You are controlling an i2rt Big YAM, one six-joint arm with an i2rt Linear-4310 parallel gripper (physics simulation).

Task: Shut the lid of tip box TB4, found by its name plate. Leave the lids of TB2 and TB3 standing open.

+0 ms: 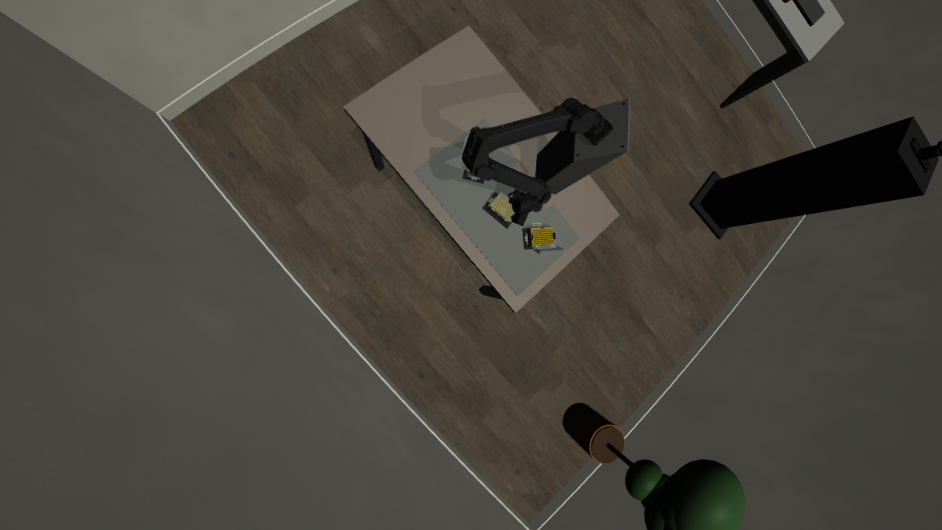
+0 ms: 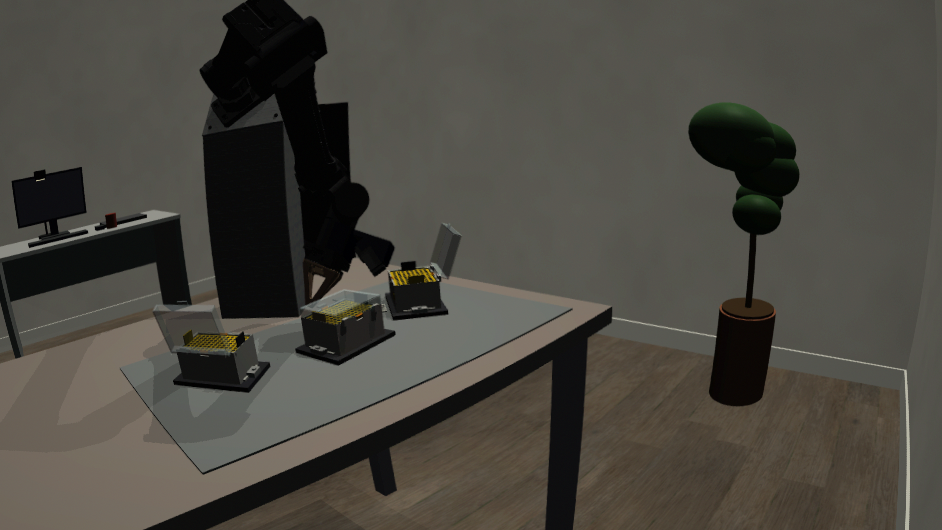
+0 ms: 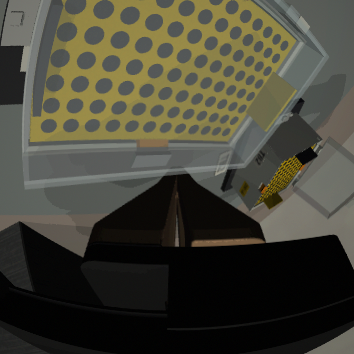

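Observation:
The middle tip box [image 1: 501, 207] [image 2: 342, 336] [image 3: 150, 75] has a yellow rack. Its clear lid [image 2: 342, 297] [image 3: 100, 167] lies down over the rack; I cannot tell whether it is fully seated. The left box [image 2: 217, 365] [image 3: 295, 135] has its clear lid [image 2: 191, 324] [image 3: 330, 177] standing open. The right box [image 1: 542, 235] [image 2: 415, 296] has its lid [image 1: 548, 250] [image 2: 446, 250] standing open. I cannot read the name plates surely. My gripper [image 2: 310, 296] [image 3: 176, 175] is shut and empty, its tips close beside the middle lid's robot-side rim; contact is unclear.
The boxes stand on a grey-green mat [image 1: 517, 280] [image 2: 217, 448] on the table [image 1: 461, 52] [image 2: 65, 487]. The open lids rise on either side of the middle box. The arm's dark pedestal [image 1: 606, 141] [image 2: 250, 217] stands behind the table. A potted plant [image 1: 606, 444] [image 2: 737, 355] stands on the floor.

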